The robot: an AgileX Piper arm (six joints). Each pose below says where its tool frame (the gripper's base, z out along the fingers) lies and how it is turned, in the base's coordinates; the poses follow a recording.
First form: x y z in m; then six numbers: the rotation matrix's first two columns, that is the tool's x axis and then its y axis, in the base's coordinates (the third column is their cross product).
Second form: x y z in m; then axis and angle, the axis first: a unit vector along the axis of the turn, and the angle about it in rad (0 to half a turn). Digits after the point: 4 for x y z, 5 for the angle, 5 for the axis.
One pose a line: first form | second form
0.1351, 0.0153, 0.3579, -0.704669, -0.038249, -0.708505, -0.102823, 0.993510, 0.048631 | 0.1351, 0.0153, 0.3579, -0.04139, 0.99810, 0.04569, 2.35688
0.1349, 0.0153, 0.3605, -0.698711, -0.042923, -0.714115, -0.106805, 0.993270, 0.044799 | 0.1349, 0.0153, 0.3605, -0.04407, 0.99802, 0.04485, 2.34902
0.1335, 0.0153, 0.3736, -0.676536, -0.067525, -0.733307, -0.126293, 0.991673, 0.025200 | 0.1335, 0.0153, 0.3736, -0.05775, 0.99752, 0.04019, 2.32149
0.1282, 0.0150, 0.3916, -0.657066, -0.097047, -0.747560, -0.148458, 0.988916, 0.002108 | 0.1282, 0.0150, 0.3916, -0.07392, 0.99667, 0.03447, 2.29986
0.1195, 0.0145, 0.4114, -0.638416, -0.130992, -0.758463, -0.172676, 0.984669, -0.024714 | 0.1195, 0.0145, 0.4114, -0.09231, 0.99535, 0.02750, 2.28167
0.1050, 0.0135, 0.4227, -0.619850, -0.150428, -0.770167, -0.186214, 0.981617, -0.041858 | 0.1050, 0.0135, 0.4227, -0.10338, 0.99437, 0.02322, 2.26185
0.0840, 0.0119, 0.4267, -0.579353, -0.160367, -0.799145, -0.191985, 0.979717, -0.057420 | 0.0840, 0.0119, 0.4267, -0.11088, 0.99364, 0.01974, 2.21306
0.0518, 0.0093, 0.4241, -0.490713, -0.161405, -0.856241, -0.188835, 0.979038, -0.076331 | 0.0518, 0.0093, 0.4241, -0.11669, 0.99304, 0.01596, 2.10748
